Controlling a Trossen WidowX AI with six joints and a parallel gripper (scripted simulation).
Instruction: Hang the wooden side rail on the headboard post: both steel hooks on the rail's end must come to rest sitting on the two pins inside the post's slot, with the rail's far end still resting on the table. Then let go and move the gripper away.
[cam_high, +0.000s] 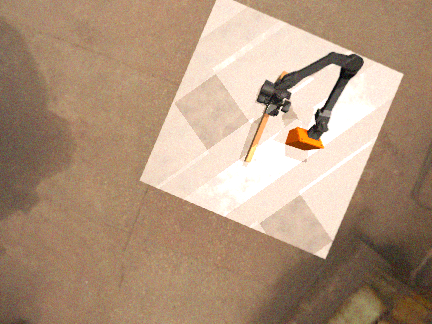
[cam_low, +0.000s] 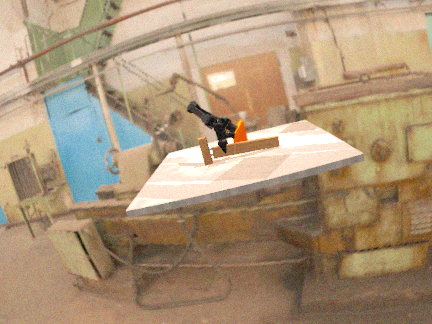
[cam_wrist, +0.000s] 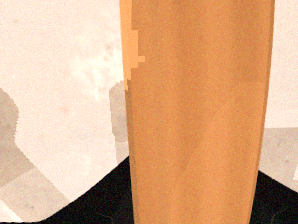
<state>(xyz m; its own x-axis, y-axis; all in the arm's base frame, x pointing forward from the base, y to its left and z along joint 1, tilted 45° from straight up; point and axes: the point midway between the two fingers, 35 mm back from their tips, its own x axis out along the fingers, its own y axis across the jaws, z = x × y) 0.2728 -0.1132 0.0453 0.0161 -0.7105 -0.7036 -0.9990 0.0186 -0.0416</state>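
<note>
Now: the headboard post 1 cm behind my gripper tip, 12 cm to the right of it and 4 cm above it.
</note>
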